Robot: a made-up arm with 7 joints. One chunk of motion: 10 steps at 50 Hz.
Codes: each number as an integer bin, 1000 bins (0 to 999) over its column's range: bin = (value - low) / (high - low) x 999, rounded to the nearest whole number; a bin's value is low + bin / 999 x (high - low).
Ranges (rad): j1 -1.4..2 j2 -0.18..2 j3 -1.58..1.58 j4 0..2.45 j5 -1.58..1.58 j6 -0.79..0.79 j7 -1.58..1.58
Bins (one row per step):
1: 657 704 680 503 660 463 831
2: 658 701 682 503 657 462 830
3: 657 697 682 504 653 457 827
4: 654 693 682 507 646 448 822
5: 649 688 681 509 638 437 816
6: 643 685 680 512 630 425 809
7: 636 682 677 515 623 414 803
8: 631 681 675 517 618 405 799
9: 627 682 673 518 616 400 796
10: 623 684 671 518 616 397 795
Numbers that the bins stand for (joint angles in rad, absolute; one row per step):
1: 0.8360 1.3563 0.5710 1.2336 0.5077 -0.0577 1.0486
2: 0.8394 1.3497 0.5773 1.2336 0.4982 -0.0593 1.0454
3: 0.8360 1.3410 0.5773 1.2360 0.4855 -0.0672 1.0359
4: 0.8258 1.3323 0.5773 1.2434 0.4634 -0.0815 1.0201
5: 0.8088 1.3213 0.5741 1.2483 0.4381 -0.0988 1.0011
6: 0.7884 1.3148 0.5710 1.2557 0.4128 -0.1178 0.9790
7: 0.7646 1.3082 0.5615 1.2630 0.3907 -0.1352 0.9600
8: 0.7475 1.3061 0.5551 1.2679 0.3748 -0.1495 0.9474
9: 0.7339 1.3082 0.5488 1.2704 0.3685 -0.1574 0.9379
10: 0.7203 1.3126 0.5425 1.2704 0.3685 -0.1621 0.9347

